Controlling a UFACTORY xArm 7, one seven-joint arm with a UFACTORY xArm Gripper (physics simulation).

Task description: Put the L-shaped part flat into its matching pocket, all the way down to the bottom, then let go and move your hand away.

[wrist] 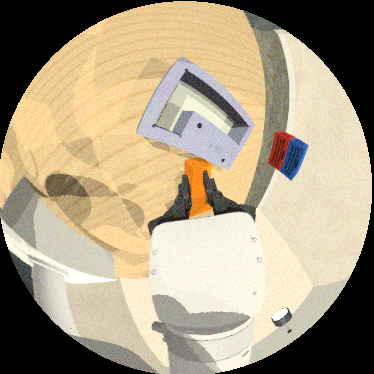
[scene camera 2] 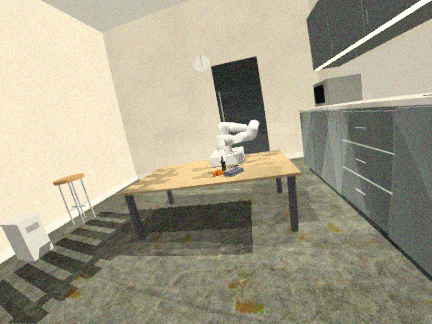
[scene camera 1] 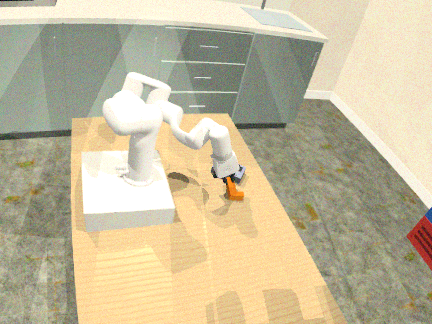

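Pixels of known places: gripper, fingertip midpoint: (wrist: 195, 179) (scene camera 1: 229, 181); arm's base at its link origin: (scene camera 2: 228, 153) (scene camera 1: 138, 175).
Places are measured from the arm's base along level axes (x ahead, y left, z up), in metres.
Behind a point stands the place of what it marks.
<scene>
The orange L-shaped part (scene camera 1: 233, 191) @(x 0.400, y -0.044, z -0.069 m) (scene camera 2: 218, 173) @(x 0.415, y -0.028, z -0.086 m) (wrist: 199, 185) @(x 0.404, y 0.010, z -0.069 m) is between the fingers of my gripper (scene camera 1: 227, 178) @(x 0.400, y 0.021, z -0.074 m) (wrist: 195, 179) @(x 0.400, y 0.021, z -0.074 m), which is shut on its long arm. In the wrist view the fingers and the gripper body hide part of it. The lavender-grey block (scene camera 1: 240, 174) @(x 0.461, y 0.051, z -0.063 m) (scene camera 2: 234, 171) @(x 0.477, y 0.119, z -0.066 m) (wrist: 159, 106) @(x 0.366, y 0.127, z -0.063 m) with the L-shaped pocket lies on the table just beyond the part. Its pocket is empty, with a pale floor. The part is outside the pocket, beside the block's near edge. Whether the part touches the table is hard to tell.
The wooden table (scene camera 1: 200, 280) @(x 0.172, y -0.424, z -0.099 m) (scene camera 2: 175, 177) @(x 0.347, y -0.467, z -0.099 m) carries the white robot base (scene camera 1: 127, 212) @(x -0.055, y -0.180, z -0.005 m), left of the gripper in scene camera 1. The block is near the table's right edge there. A red and blue object (scene camera 1: 425, 237) (wrist: 288, 155) is off the table.
</scene>
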